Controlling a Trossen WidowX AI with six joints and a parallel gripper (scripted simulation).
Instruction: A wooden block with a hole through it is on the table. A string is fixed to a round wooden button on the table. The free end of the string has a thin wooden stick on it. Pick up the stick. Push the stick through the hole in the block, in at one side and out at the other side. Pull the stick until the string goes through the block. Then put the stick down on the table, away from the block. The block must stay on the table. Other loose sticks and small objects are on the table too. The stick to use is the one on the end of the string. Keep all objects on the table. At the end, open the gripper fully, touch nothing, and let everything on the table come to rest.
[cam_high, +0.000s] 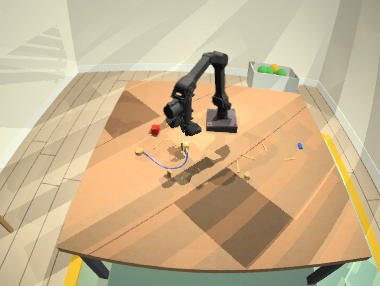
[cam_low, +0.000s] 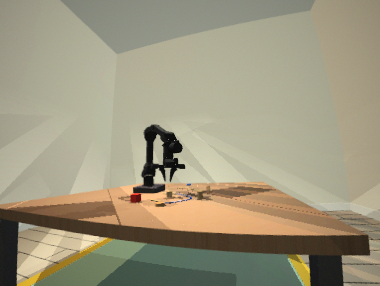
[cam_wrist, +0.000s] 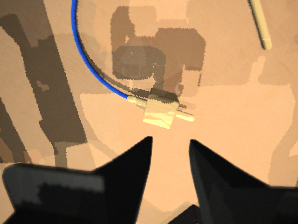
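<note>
My gripper tip is now 10 mm short of the wooden block and 70 mm above it. The rest, counted from my gripper tip: round wooden button (60 mm ahead, 210 mm to the right, 70 mm below); thin wooden stick (20 mm ahead, 10 mm to the left, 70 mm below); red cube (90 mm behind, 160 mm to the right, 60 mm below).
</note>
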